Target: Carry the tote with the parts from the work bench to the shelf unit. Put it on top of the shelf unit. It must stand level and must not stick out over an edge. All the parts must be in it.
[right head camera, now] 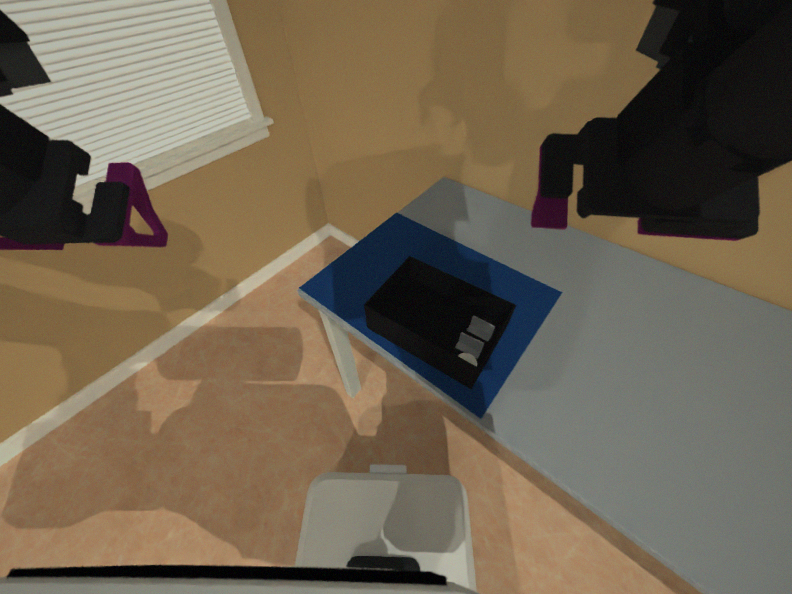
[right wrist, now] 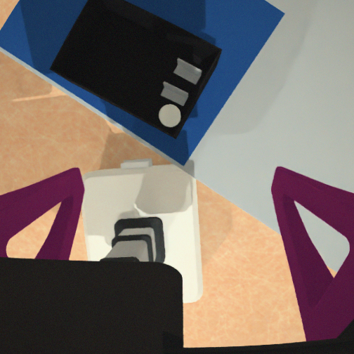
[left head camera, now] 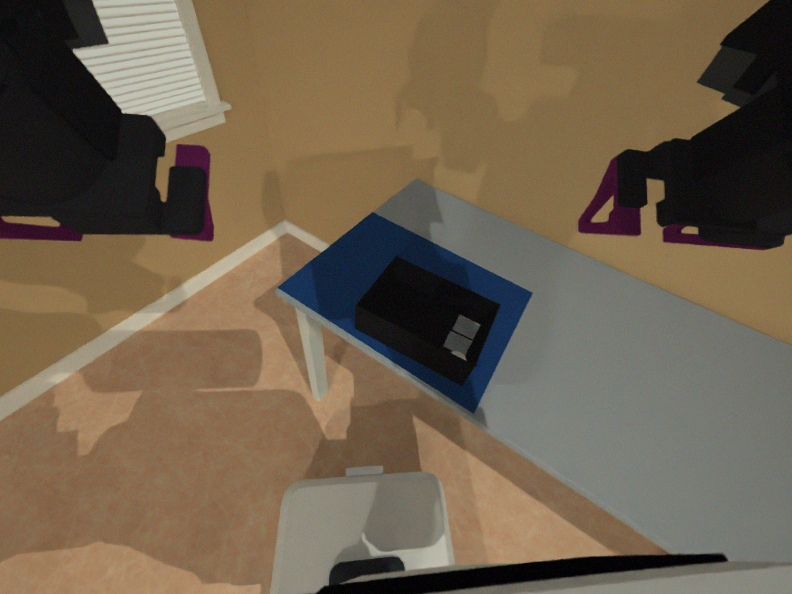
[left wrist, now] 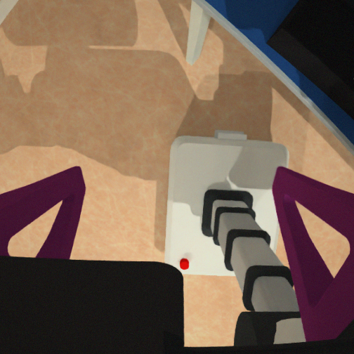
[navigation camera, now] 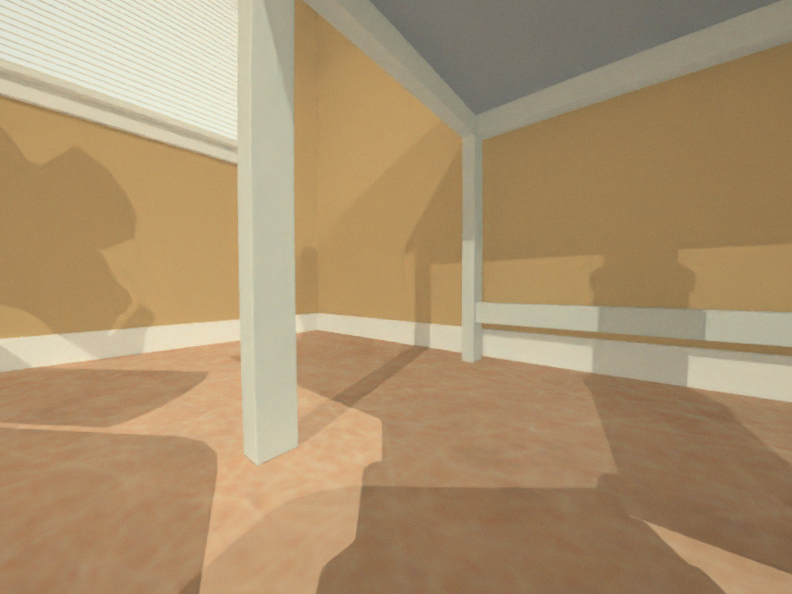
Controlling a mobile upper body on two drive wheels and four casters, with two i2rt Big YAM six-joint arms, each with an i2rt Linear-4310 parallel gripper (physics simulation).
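Places are measured from the left arm's base along level axes (x back, y down, z right), in metres.
Pixels of known places: left gripper, fingertip midpoint: [right head camera: 114, 241] [left head camera: 148, 233]; right gripper, fingertip midpoint: [right head camera: 585, 223] [left head camera: 622, 231].
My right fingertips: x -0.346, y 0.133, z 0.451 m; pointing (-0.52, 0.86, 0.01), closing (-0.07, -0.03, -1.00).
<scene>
Ahead of a thing's pixels: the offset from my right fingertips to its top centre. "spot": to the spot under its first point. Level surfaces: height alone.
The black open tote @[dz -0.089, dx -0.219, dy +0.413 m] [left head camera: 415, 300] [right head camera: 435, 306] [left wrist: 325, 55] [right wrist: 120, 60] stands on a blue mat @[dy +0.513 m] [left head camera: 339, 268] [right head camera: 361, 268] [right wrist: 242, 30] at one end of the grey work bench @[dy +0.515 m] [left head camera: 607, 358] [right head camera: 639, 383] [right wrist: 300, 100]. Two grey angled parts @[spot: dz +0.024, dx -0.211, dy +0.496 m] [left head camera: 466, 326] [right head camera: 481, 328] [right wrist: 187, 71] and a pale round part @[dz -0.027, dx -0.107, dy +0.486 m] [left head camera: 458, 355] [right head camera: 467, 359] [right wrist: 170, 115] lie at one end inside it; its dark interior may hide others. My left gripper [left head camera: 127, 236] [left wrist: 178, 177] and right gripper [left head camera: 653, 235] [right wrist: 177, 172] are open and empty, apart from the tote, on either side of it in the head views. The shelf unit does not show.
My white base [left head camera: 319, 511] [right head camera: 345, 505] [left wrist: 190, 170] [right wrist: 105, 190] is close to the bench's front edge. A bench leg [left head camera: 311, 351] [right head camera: 340, 351] [navigation camera: 268, 255] stands near it. Walls meet in a corner behind the bench; a window with blinds [left head camera: 147, 63] [right head camera: 140, 76] is at the left.
</scene>
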